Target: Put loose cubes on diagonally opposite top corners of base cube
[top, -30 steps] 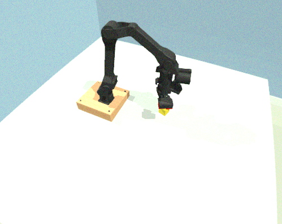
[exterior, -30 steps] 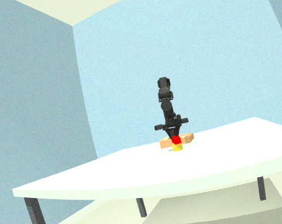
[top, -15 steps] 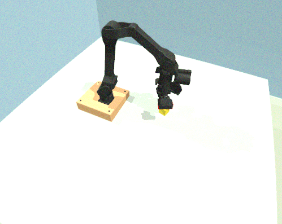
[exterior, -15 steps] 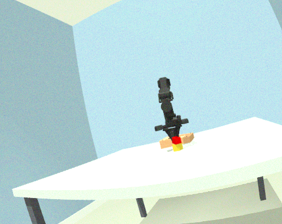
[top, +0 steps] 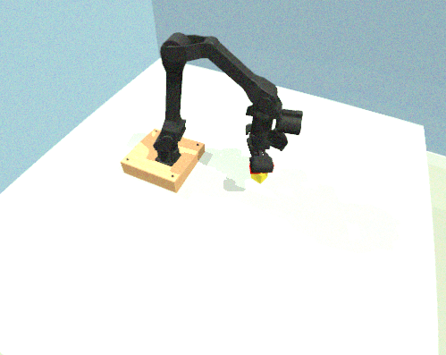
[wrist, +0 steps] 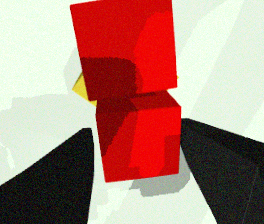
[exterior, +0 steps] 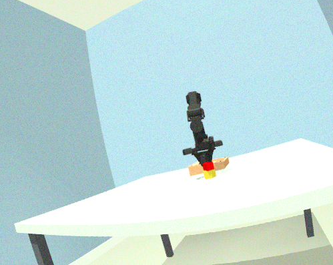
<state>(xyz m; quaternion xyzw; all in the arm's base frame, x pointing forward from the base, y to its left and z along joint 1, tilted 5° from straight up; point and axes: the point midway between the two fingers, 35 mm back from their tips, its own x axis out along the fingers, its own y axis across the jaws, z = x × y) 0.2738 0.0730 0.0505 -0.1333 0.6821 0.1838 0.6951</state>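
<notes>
My gripper tip is 20 mm short of the yellow cube, 10 mm to the right of it and 40 mm above it.
</notes>
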